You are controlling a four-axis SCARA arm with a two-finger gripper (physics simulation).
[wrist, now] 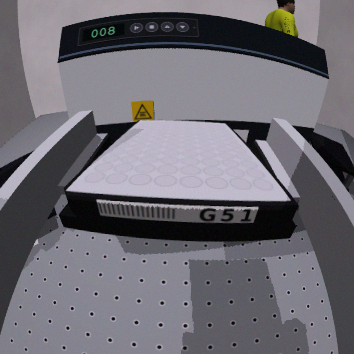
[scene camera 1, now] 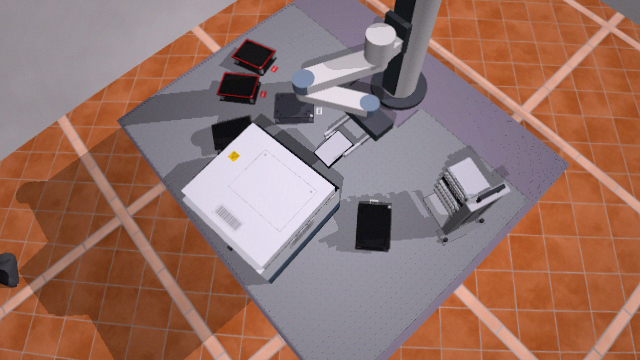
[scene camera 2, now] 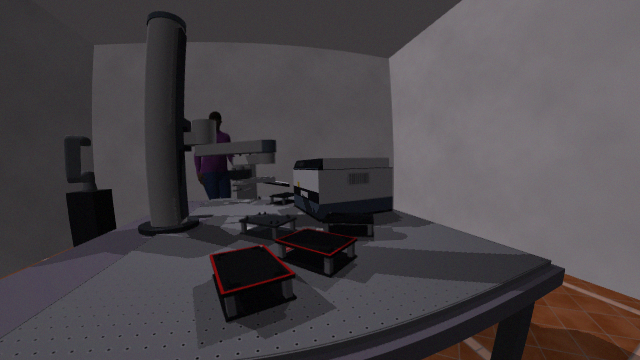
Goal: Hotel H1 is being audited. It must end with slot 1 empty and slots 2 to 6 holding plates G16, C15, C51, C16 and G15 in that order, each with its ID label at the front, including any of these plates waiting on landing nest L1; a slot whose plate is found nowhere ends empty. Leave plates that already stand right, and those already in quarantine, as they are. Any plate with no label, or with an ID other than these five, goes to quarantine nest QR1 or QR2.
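Note:
My gripper is shut on plate G51, a white-topped plate with a black base, held level above the table. Its label, G51, faces the wrist camera. Hotel H1 stands at the right in scene camera 1, with several plates stacked in it; their IDs cannot be read there. Two red-edged quarantine nests stand bare, away from the gripper; which is QR1 and which QR2 cannot be read. L1's label cannot be read.
A white instrument stands in front of the held plate. A dark grey nest lies beside the arm. One black nest stands between instrument and hotel; another is partly behind the instrument.

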